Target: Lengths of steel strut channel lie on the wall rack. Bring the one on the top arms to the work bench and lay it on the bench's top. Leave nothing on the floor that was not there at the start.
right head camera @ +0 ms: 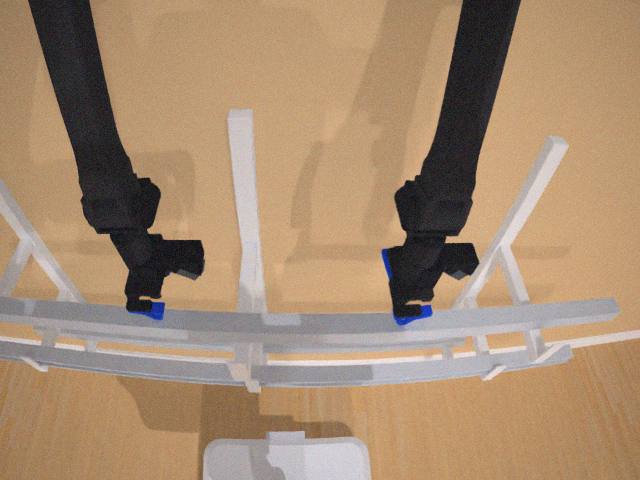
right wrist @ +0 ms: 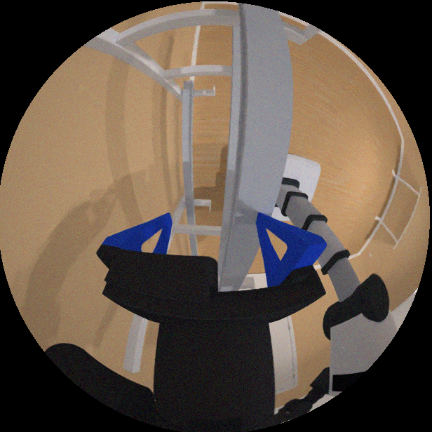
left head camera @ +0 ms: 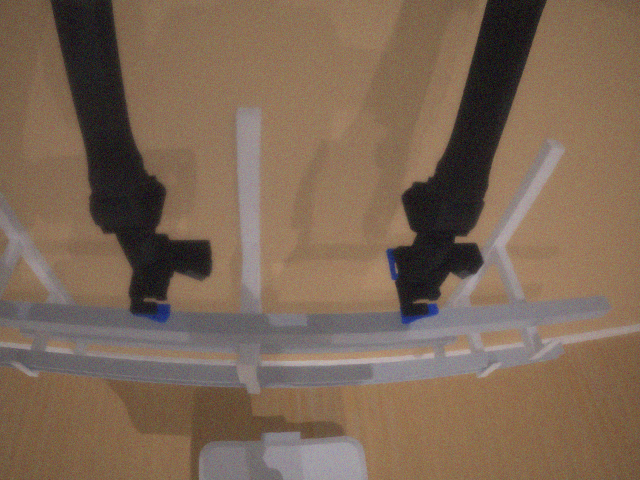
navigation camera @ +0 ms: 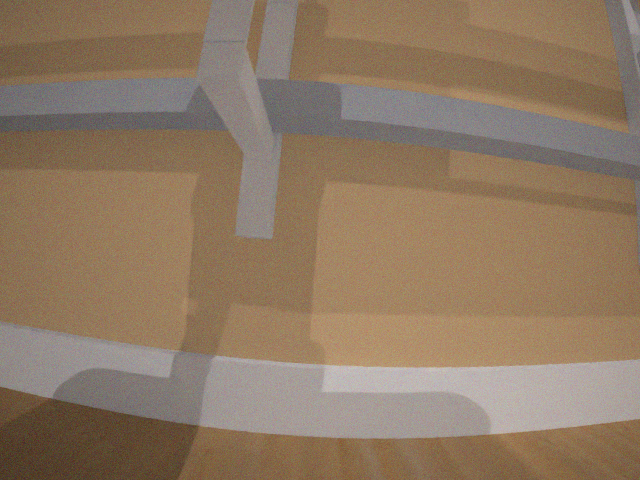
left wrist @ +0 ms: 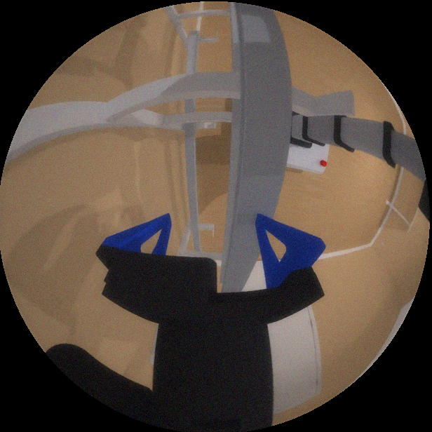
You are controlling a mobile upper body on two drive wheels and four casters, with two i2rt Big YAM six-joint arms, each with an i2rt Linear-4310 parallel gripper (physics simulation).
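Frame: origin at the left arm's base, x back, y right, z up, level; metres.
Where they show: left gripper, between the fingertips: (right head camera: 162,296) (left head camera: 164,297); right gripper, between the fingertips: (right head camera: 396,301) (left head camera: 400,300).
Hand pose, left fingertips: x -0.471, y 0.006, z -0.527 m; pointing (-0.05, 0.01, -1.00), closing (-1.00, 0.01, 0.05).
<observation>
Things, the pixels of their top centre, and the offset from my left fingertips. "*": a spot on its surface instead.
- top steel strut, a spot on its surface: (right head camera: 351,323) (left head camera: 357,322) * dx +0.054, dy +0.350, dz -0.002 m
- pale wall rack, a spot on its surface: (left head camera: 247,169) (right head camera: 242,170) * dx -0.167, dy +0.159, dz +0.158 m
- lower strut, a spot on its surface: (right head camera: 429,369) (left head camera: 427,367) * dx +0.073, dy +0.574, dz -0.242 m
The top steel strut (left head camera: 351,324) (right head camera: 351,323) (left wrist: 260,125) (right wrist: 265,115) lies lengthwise on the top arms of the pale wall rack (left head camera: 249,180) (right head camera: 242,170). My left gripper (left head camera: 149,305) (left wrist: 213,218) is open at the strut left of the middle upright, with the strut running between its fingers, nearer the finger at the right of the left wrist view. My right gripper (left head camera: 410,304) (right wrist: 213,217) is open at the strut right of that upright, placed the same way. The far fingers are partly hidden in the head views. The work bench cannot be made out.
A lower strut (left head camera: 423,370) (right head camera: 429,369) (navigation camera: 465,121) lies on lower rack arms. The wall stands behind the rack, with a white strip (navigation camera: 542,397) along its foot. A pale rounded panel (left head camera: 320,459) (right head camera: 330,459) shows below the rack in the head views.
</observation>
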